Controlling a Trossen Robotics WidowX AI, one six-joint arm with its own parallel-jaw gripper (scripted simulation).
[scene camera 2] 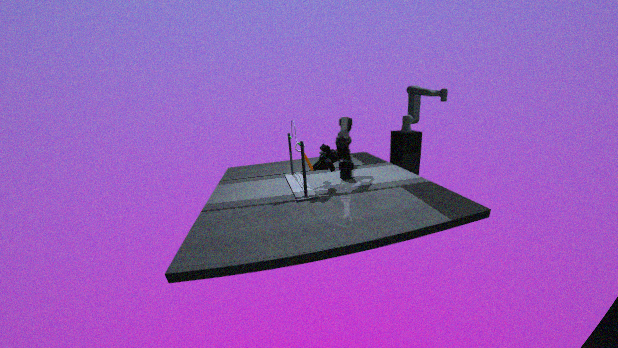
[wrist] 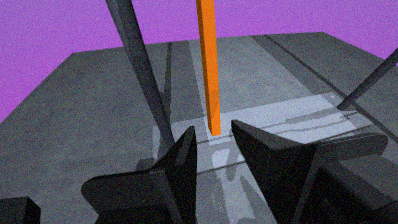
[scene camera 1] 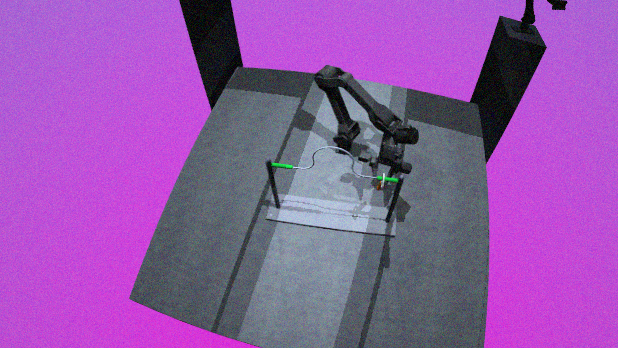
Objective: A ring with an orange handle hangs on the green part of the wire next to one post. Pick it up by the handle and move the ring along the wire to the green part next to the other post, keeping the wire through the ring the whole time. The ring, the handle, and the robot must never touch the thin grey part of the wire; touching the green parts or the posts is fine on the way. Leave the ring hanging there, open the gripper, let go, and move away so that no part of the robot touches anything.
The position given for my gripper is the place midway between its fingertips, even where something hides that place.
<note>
In view: my gripper (scene camera 1: 379,186).
My gripper shows as well in the wrist view (wrist: 213,127).
</note>
